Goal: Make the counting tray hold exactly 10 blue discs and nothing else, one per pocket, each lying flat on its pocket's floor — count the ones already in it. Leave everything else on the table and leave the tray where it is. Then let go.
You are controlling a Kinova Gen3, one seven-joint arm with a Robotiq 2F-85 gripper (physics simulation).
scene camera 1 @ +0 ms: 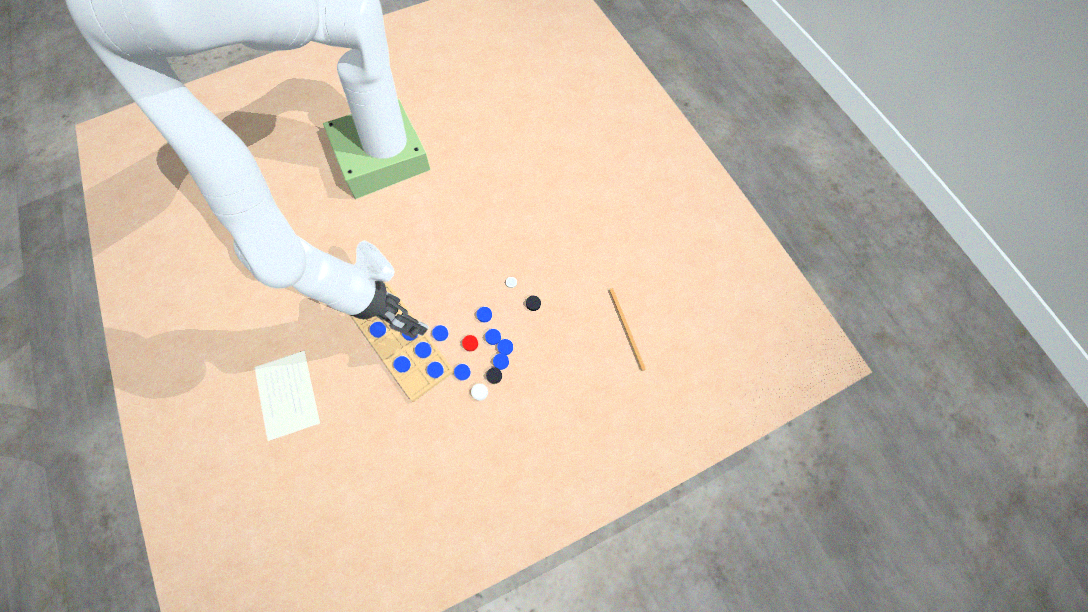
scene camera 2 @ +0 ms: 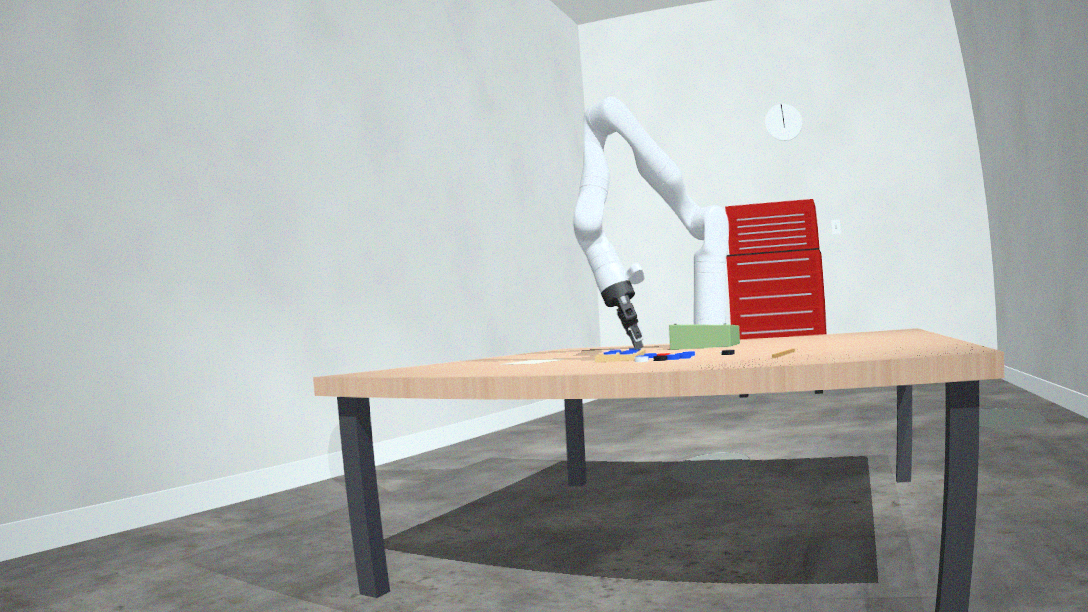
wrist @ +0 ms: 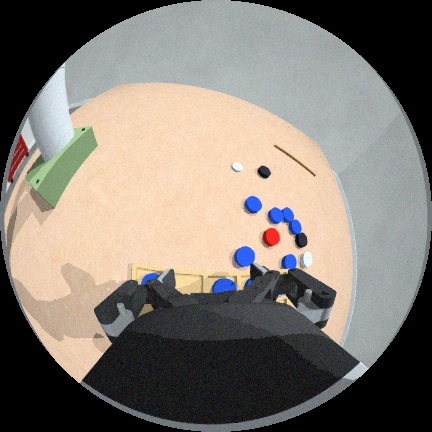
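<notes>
The tan counting tray (scene camera 1: 410, 378) (wrist: 189, 283) lies under my gripper. Blue discs (scene camera 1: 401, 363) (wrist: 151, 280) lie in several pockets; the gripper and wrist hide part of the tray, so its full count cannot be told. A blue disc (scene camera 1: 409, 335) (wrist: 224, 286) in the tray shows between and below the fingers. My gripper (scene camera 1: 416, 331) (scene camera 2: 637, 347) (wrist: 212, 274) is open and empty, low over the tray. Several loose blue discs lie off the tray, including a near blue disc (scene camera 1: 439, 332) (wrist: 244, 256) beside its edge and a farther blue disc (scene camera 1: 483, 314) (wrist: 253, 204).
A red disc (scene camera 1: 470, 343) (wrist: 271, 237) lies among the loose blue ones. Black discs (scene camera 1: 533, 302) (scene camera 1: 493, 375) and white discs (scene camera 1: 511, 282) (scene camera 1: 479, 392) lie around them. A wooden stick (scene camera 1: 626, 329) lies farther off, a paper sheet (scene camera 1: 286, 395) on the tray's other side.
</notes>
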